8 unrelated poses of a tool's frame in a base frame.
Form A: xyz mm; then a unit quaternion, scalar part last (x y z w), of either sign.
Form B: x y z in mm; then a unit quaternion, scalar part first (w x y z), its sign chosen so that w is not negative. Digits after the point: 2 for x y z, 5 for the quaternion.
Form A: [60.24, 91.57, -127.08, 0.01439, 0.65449, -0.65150, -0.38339]
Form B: [60.24, 91.57, -127.08, 0.38339, -0.01439, -0.65449, 0.65150]
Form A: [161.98, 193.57, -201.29, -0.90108, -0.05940, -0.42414, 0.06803]
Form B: [161.98, 193.57, -201.29, 0.06803, -0.90108, -0.05940, -0.42414]
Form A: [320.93, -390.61, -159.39, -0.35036, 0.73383, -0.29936, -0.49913]
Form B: [320.93, -390.61, -159.39, 0.49913, 0.35036, -0.73383, 0.29936]
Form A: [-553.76, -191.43, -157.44, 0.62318, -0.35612, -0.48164, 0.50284]
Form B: [-553.76, -191.43, -157.44, 0.50284, 0.62318, -0.35612, -0.48164]
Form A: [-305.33, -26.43, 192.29, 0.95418, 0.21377, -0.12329, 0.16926]
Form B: [-305.33, -26.43, 192.29, 0.16926, 0.95418, 0.21377, -0.12329]
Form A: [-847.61, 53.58, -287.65, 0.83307, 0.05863, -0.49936, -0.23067]
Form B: [-847.61, 53.58, -287.65, 0.23067, -0.83307, -0.05863, 0.49936]
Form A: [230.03, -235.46, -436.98, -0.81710, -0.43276, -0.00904, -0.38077]
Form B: [230.03, -235.46, -436.98, 0.38077, 0.81710, 0.43276, 0.00904]
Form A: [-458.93, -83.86, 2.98, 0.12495, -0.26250, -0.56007, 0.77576]
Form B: [-458.93, -83.86, 2.98, 0.77576, 0.12495, -0.26250, -0.56007]
